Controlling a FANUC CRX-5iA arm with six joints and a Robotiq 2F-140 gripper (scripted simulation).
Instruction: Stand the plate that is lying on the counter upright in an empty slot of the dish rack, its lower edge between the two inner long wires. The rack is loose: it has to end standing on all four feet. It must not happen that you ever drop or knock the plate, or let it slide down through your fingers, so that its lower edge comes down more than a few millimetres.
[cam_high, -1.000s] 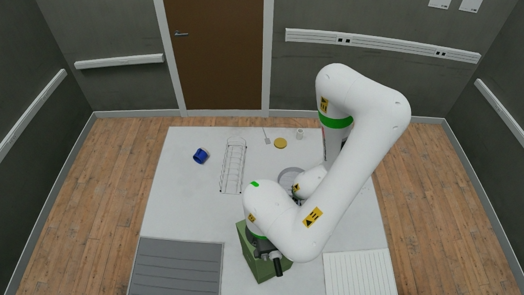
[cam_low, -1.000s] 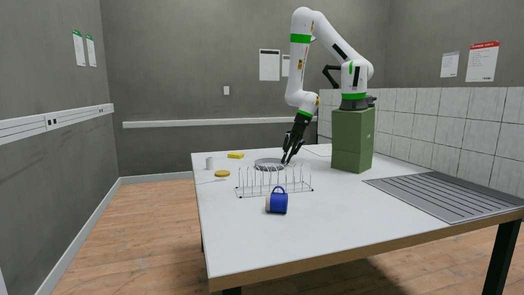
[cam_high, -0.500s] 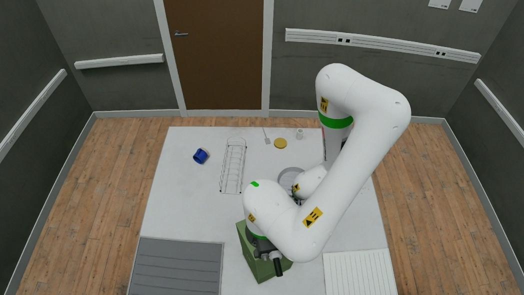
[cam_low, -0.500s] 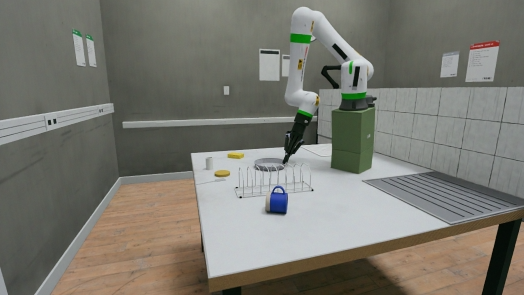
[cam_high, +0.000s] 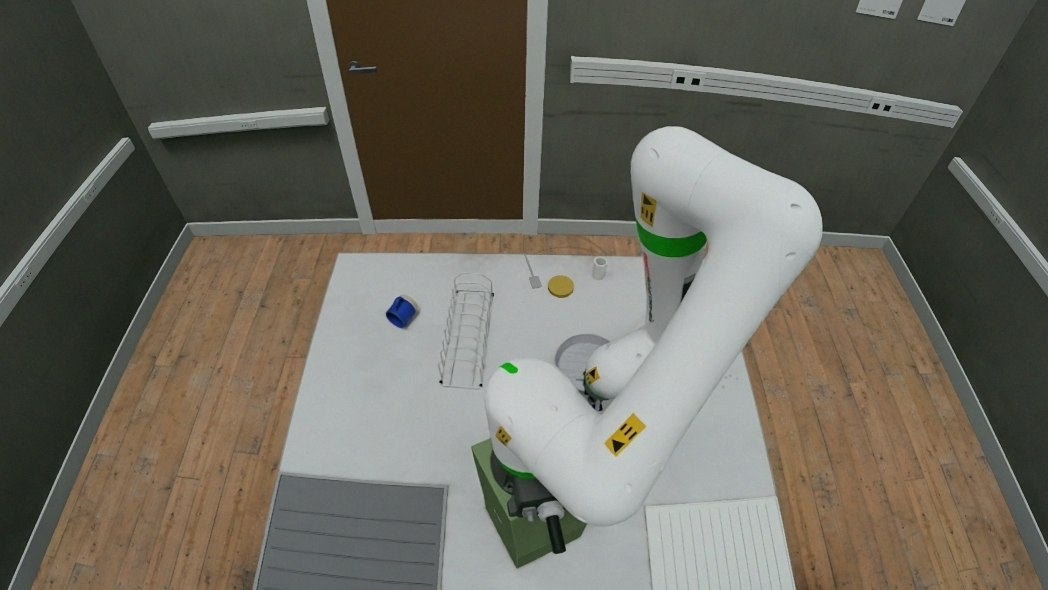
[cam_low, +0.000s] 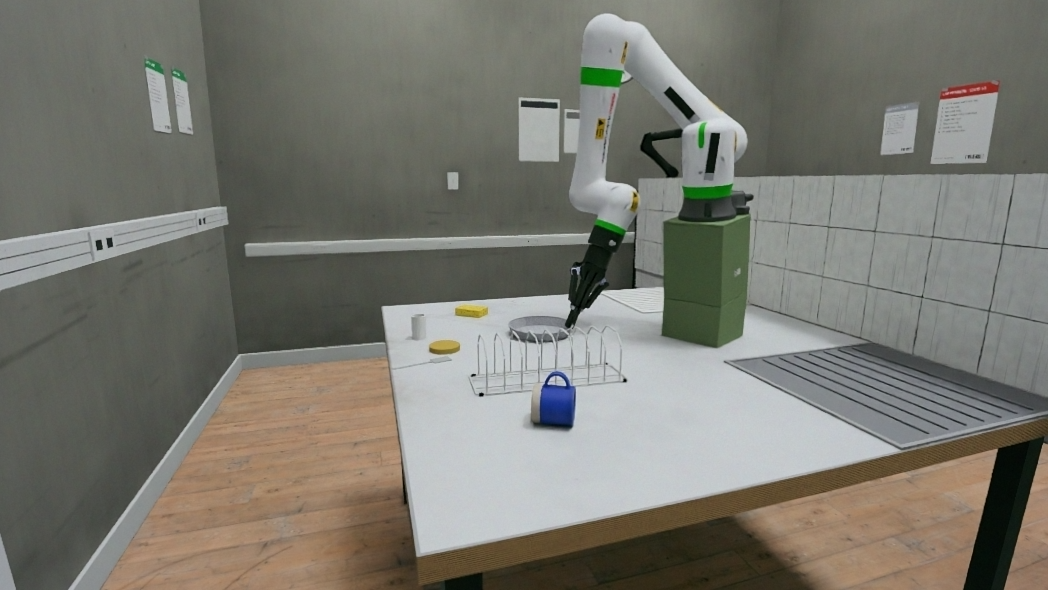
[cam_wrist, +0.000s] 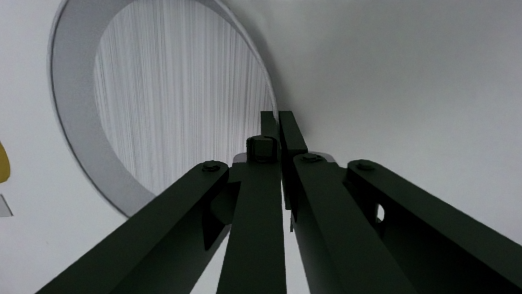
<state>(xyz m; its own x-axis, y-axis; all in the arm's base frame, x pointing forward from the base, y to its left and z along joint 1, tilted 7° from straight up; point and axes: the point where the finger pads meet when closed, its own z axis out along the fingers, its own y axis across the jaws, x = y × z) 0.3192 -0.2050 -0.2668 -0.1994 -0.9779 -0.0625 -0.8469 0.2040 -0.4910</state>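
Right now the grey plate is 100 mm ahead of my hand, 20 mm to the right of it and 30 mm below it. Also, from my hand: yellow disc: 390 mm ahead, 10 mm to the right, 30 mm below; then white cup: 420 mm ahead, 130 mm to the right, 30 mm below; then white ribbed mat: 570 mm behind, 210 mm to the right, 40 mm below.
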